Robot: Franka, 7 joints.
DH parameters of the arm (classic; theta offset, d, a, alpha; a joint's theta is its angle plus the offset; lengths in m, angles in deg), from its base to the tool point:
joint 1: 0 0.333 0 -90
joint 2: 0 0 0 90
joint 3: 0 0.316 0.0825 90
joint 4: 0 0 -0.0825 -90
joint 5: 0 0.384 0 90
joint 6: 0 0 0.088 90
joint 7: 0 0.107 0 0
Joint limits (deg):
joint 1: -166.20..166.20
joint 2: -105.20..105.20
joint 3: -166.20..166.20
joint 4: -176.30..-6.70
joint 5: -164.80..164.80
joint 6: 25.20..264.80
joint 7: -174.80..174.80
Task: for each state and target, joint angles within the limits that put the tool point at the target. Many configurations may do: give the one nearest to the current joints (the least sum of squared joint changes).
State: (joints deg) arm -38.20 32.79 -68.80 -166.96 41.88 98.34 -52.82
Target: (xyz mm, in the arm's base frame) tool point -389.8 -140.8 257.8
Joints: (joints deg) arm -67.31 38.06 -91.51 -143.73 42.13 114.27 -52.82
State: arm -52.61 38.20 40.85 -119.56 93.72 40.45 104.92
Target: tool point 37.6 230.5 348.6
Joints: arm -26.04 40.69 70.39 -170.79 76.43 40.94 104.92
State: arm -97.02 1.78 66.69 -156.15 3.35 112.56 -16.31
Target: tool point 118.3 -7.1 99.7
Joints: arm -86.87 29.47 43.20 -175.28 -1.36 126.10 -16.31
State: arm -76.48 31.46 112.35 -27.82 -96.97 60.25 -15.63
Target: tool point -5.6 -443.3 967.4
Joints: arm -101.05 26.53 106.73 -10.32 -105.21 71.07 -15.63
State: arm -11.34 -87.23 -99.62 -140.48 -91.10 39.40 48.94
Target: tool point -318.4 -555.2 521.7
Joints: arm 5.02 -66.44 -73.44 -95.33 -112.57 64.74 48.94
